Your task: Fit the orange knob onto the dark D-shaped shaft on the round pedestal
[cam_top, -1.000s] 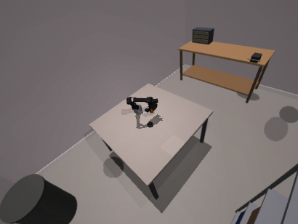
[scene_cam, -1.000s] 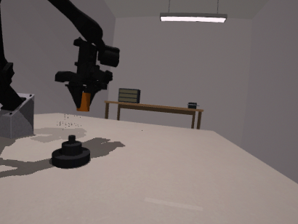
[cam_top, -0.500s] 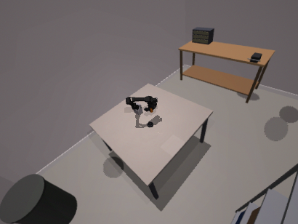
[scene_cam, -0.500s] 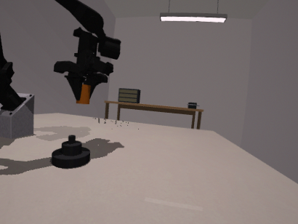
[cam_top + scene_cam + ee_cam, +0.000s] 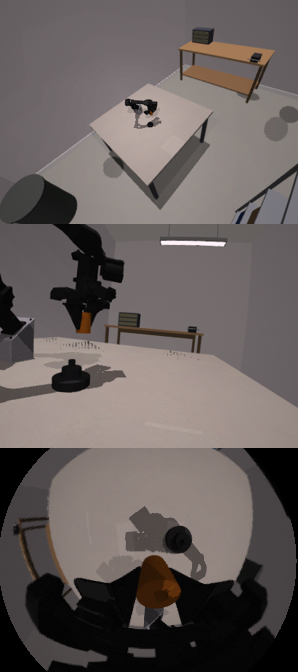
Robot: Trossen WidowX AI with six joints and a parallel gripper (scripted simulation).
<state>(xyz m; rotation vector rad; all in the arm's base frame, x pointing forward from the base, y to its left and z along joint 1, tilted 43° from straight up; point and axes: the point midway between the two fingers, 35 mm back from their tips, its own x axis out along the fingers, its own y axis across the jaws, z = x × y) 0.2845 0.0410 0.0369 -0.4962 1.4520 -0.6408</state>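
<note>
Now: the dark shaft 3 cm ahead of my gripper tip, 9 cm to the right of it and 10 cm below it. The rest, counted from my gripper tip: orange knob: 2 cm above.
</note>
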